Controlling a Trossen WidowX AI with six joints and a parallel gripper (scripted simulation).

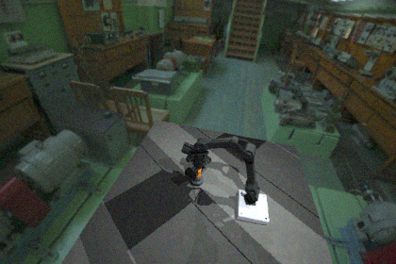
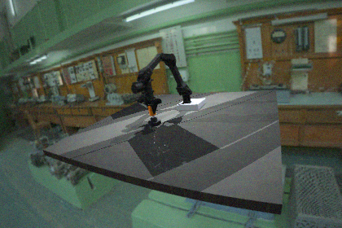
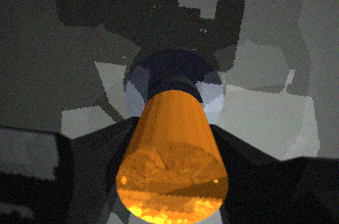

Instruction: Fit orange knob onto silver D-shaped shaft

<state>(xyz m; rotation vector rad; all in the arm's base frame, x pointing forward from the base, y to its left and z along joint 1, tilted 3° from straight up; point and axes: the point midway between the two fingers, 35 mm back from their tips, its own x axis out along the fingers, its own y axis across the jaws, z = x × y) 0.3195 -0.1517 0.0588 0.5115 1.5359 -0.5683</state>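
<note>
My gripper tip is now 30 mm below the orange knob. The rest, counted from my gripper tip: silver shaft: 40 mm below.
</note>
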